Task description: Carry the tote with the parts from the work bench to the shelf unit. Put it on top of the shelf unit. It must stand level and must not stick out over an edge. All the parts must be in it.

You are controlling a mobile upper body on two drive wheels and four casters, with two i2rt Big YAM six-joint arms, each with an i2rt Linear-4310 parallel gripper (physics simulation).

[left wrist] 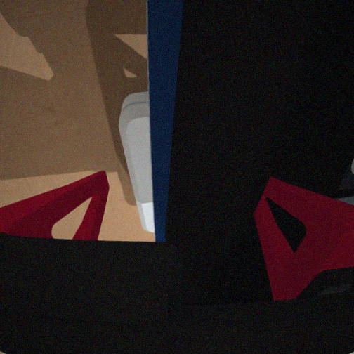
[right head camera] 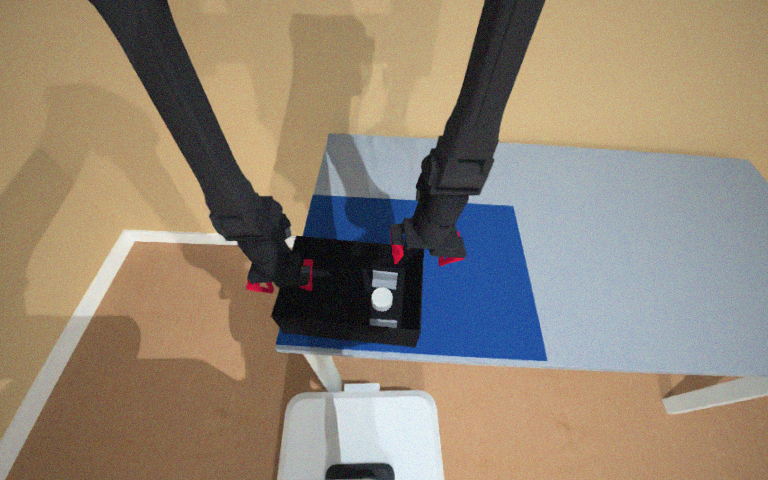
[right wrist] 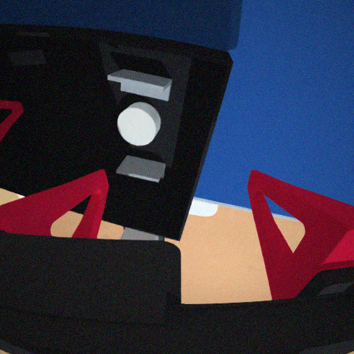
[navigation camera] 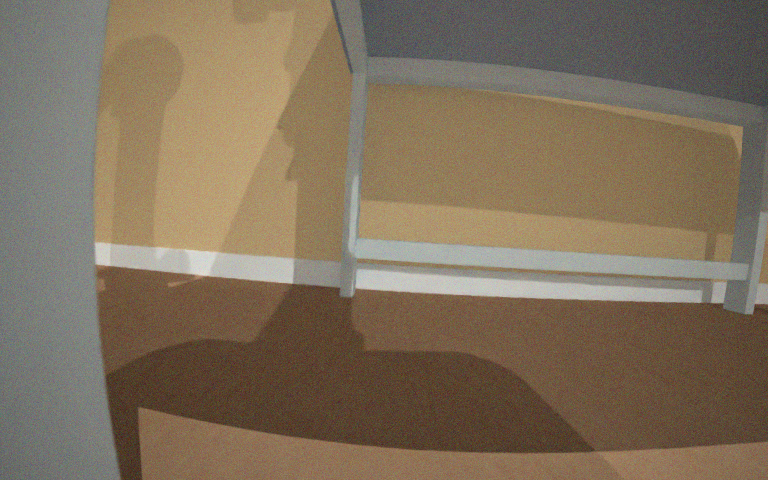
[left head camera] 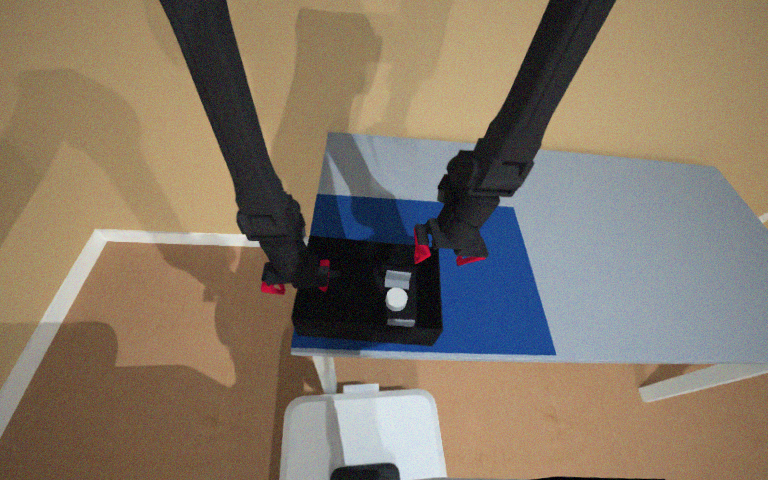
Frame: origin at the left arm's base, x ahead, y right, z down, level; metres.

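Where they show: left gripper, fingertip midpoint: (right head camera: pixel 291 289) (left head camera: pixel 304 291); right gripper, fingertip midpoint: (right head camera: pixel 417 262) (left head camera: pixel 436 262).
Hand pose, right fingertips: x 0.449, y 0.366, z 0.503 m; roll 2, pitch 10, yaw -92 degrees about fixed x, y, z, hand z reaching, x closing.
Each offset is from my right fingertips to the top centre of the thing. "pt": to the spot under its first point. Level surfaces: height alone.
The black tote @[dx -0.014, dy -0.136, dz +0.043 m] (left head camera: pixel 362 331) (right head camera: pixel 345 329) (left wrist: pixel 225 100) (right wrist: pixel 207 135) stands at the front left of the blue mat on the work bench @[dz +0.145 m] (left head camera: pixel 640 254) (right head camera: pixel 640 254). In it show a white cylinder @[dx -0.022, dy -0.072, dz +0.116 m] (left head camera: pixel 396 298) (right head camera: pixel 382 298) (right wrist: pixel 139 124), a silver piece @[dx +0.025, dy -0.065, dz +0.100 m] (left head camera: pixel 398 279) (right head camera: pixel 385 279) (right wrist: pixel 142 84) behind it and a grey piece @[dx -0.095, dy -0.072, dz +0.100 m] (left head camera: pixel 400 322) (right head camera: pixel 383 323) (right wrist: pixel 141 168) in front. My left gripper (left head camera: pixel 298 281) (right head camera: pixel 283 281) (left wrist: pixel 178 178) is open, its fingers either side of the tote's left wall. My right gripper (left head camera: pixel 445 258) (right head camera: pixel 424 258) (right wrist: pixel 177 177) is open above the back right corner. The shelf unit is not identifiable.
The blue mat @[dz +0.143 m] (left head camera: pixel 492 305) (right head camera: pixel 481 305) extends right of the tote. The robot's white base (left head camera: pixel 396 430) (right head camera: pixel 396 430) is before the bench. The navigation camera shows a bench leg @[pt dx +0.535, dy -0.203, dz +0.524 m] (navigation camera: pixel 353 169), a crossbar (navigation camera: pixel 538 258) and a large grey upright surface (navigation camera: pixel 45 226) at the left.
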